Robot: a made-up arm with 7 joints.
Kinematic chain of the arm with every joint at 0, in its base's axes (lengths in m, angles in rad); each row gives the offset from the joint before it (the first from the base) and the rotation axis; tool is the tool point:
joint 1: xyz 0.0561 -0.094 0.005 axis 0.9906 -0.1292 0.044
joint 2: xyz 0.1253 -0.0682 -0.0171 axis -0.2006 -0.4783 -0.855
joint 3: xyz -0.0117 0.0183 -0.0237 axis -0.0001 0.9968 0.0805
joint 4: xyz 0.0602 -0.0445 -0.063 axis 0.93 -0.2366 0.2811
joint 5: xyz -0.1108 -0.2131 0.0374 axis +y
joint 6: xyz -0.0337 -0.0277 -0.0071 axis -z
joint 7: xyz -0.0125 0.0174 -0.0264 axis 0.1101 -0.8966 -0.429
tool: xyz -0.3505 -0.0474 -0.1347
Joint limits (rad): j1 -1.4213..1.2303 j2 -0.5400..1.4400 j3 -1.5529..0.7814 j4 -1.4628..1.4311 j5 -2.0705..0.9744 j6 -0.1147..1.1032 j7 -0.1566..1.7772
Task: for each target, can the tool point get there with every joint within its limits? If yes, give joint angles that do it. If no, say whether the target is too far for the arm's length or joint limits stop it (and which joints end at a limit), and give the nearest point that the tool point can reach.
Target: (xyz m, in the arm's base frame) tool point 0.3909 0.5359 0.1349
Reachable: no: joint limits stop it (at a limit: joint 1, joint 2, joint 4, joint 6, joint 7) | nearest point 0.3771 0.4752 0.1059 | short by 0.069 m
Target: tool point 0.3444 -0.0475 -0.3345
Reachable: yes | joints 0.9494 0.5723 -0.3049 -0.5390 -1.3134 0.9767 0.1063
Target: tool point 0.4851 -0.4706 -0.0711
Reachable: yes | joints -1.1745 0.1271 -0.3602 0.6705 -0.3489 1.0007 1.3328
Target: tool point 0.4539 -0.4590 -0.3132
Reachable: yes | joints -0.2896 0.5680 -0.8045 0.5149 -0.7565 0.3699 0.0294
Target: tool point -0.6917 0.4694 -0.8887
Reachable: no: too far | nearest point -0.2545 0.1915 -0.4797 | short by 0.660 m
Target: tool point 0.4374 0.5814 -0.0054
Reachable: no: joint limits stop it (at a limit: joint 1, joint 2, joint 4, joint 6, joint 7) | nearest point 0.4140 0.5066 -0.0199 | short by 0.080 m
